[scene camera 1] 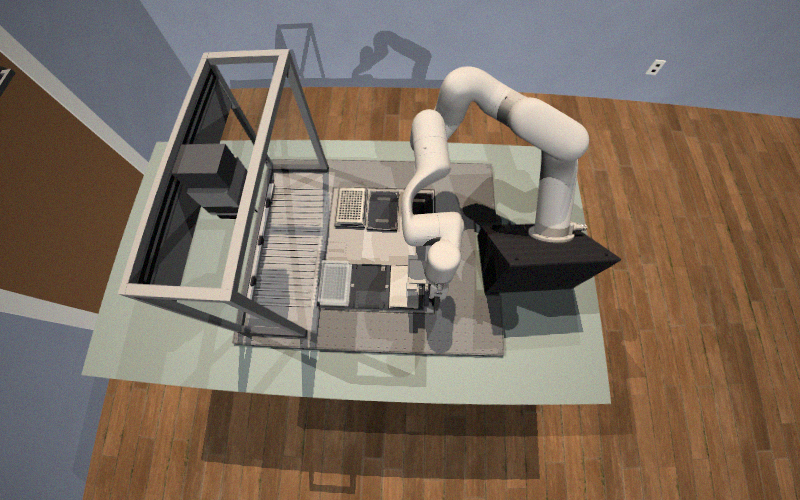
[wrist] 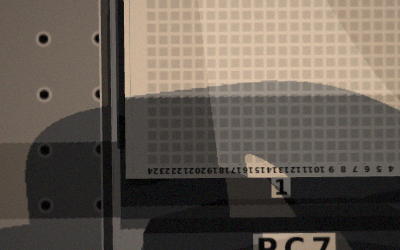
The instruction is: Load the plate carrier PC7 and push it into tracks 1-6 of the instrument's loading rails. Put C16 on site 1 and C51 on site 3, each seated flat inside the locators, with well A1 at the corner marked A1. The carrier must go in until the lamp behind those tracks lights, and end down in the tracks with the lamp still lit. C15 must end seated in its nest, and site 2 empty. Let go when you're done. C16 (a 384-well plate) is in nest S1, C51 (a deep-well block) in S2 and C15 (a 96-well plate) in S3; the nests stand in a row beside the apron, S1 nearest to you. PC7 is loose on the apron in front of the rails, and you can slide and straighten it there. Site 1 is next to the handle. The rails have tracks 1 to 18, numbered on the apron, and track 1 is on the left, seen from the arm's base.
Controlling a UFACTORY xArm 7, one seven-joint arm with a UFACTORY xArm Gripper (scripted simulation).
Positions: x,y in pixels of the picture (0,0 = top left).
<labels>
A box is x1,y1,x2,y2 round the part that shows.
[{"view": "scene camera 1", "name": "dark plate carrier PC7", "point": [370,283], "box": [317,264,428,309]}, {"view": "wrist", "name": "dark plate carrier PC7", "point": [268,205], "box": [115,0,399,249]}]
</labels>
